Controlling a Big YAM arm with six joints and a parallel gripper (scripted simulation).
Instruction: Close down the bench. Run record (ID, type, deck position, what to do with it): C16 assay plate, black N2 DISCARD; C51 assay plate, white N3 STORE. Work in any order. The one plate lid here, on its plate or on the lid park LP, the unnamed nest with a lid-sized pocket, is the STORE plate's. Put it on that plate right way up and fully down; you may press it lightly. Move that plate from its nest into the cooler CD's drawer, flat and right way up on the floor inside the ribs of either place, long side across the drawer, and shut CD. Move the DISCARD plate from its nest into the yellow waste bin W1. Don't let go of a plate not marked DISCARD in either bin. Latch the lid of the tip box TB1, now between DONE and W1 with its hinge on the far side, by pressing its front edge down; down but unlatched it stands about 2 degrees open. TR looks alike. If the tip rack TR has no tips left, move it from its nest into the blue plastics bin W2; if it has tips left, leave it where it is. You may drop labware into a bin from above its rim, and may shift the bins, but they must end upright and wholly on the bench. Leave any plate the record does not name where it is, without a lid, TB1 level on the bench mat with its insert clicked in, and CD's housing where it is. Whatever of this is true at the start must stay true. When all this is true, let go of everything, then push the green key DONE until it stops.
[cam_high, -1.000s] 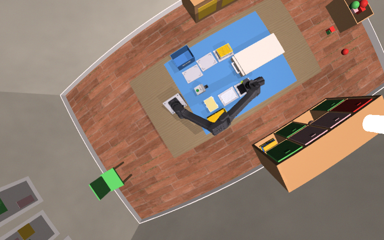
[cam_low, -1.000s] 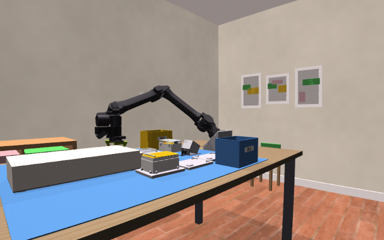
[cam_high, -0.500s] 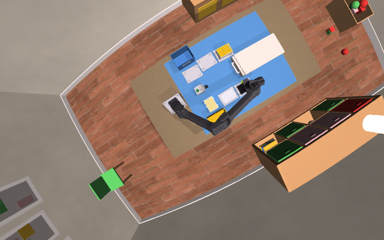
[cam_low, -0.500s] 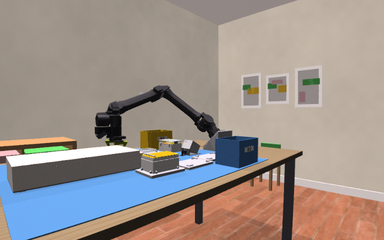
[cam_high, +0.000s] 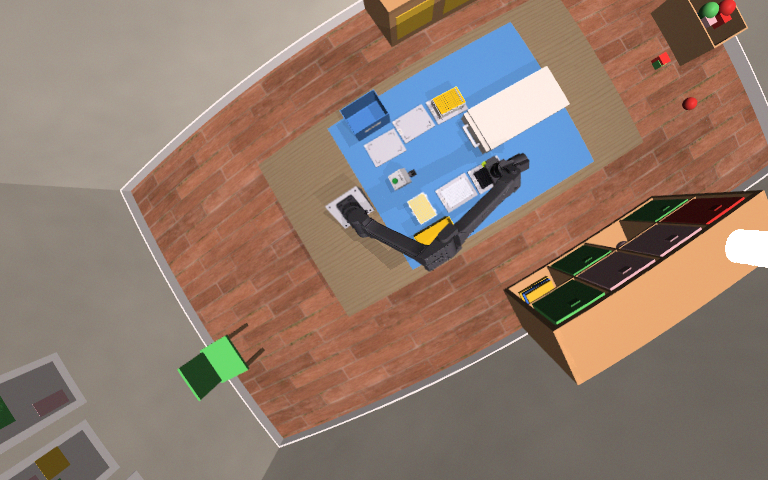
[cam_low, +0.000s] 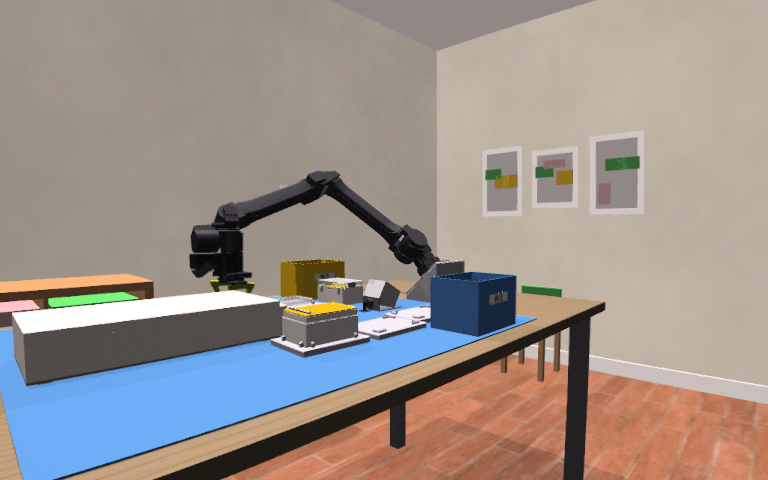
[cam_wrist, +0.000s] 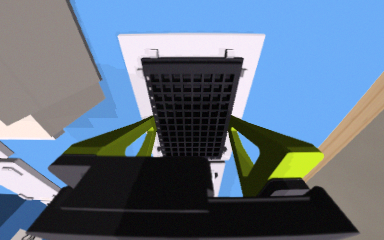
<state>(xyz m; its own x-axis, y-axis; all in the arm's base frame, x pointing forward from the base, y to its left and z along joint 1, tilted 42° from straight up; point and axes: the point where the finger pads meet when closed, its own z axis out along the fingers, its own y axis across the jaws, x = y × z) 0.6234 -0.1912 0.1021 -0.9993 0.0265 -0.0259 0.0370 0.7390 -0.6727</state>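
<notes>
Right now my hand is 2 cm above the nest. Round my hand: black plate: 1 cm below; plate lid: 19 cm to the left, 12 cm ahead; white plate: 19 cm to the left, 12 cm ahead, 1 cm below.
</notes>
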